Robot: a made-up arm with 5 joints. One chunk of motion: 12 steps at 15 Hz.
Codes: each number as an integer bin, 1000 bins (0 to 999) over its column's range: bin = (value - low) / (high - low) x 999, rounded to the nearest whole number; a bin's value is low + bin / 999 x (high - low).
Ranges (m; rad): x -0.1..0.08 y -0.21..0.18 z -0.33..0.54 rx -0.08..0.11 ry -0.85..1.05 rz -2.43..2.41
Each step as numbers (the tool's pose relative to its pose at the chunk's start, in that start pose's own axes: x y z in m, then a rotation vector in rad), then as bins.
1 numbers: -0.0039 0.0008 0.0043 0.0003 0.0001 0.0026
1 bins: 533 540 384 422 447 502
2 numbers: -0.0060 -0.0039 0.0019 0.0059 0.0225 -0.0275
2 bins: 522 528 381 452 459 496
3 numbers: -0.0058 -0.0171 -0.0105 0.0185 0.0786 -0.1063
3 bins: 523 494 367 518 488 480
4 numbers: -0.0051 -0.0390 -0.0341 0.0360 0.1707 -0.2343
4 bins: 527 438 340 610 537 453
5 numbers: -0.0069 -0.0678 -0.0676 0.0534 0.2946 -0.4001
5 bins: 517 364 301 701 602 419
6 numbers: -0.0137 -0.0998 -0.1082 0.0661 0.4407 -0.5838
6 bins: 479 282 255 768 679 381
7 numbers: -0.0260 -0.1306 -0.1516 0.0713 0.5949 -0.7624
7 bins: 411 203 205 796 760 344
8 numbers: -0.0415 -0.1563 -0.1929 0.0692 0.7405 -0.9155
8 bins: 325 138 157 784 836 313
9 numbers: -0.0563 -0.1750 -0.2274 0.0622 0.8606 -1.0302
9 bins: 243 90 118 748 899 289
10 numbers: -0.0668 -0.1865 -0.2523 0.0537 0.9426 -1.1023
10 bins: 184 60 89 703 943 274
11 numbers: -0.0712 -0.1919 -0.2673 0.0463 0.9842 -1.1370
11 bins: 160 46 72 664 964 267
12 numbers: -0.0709 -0.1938 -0.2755 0.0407 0.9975 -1.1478
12 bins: 162 41 63 635 971 265
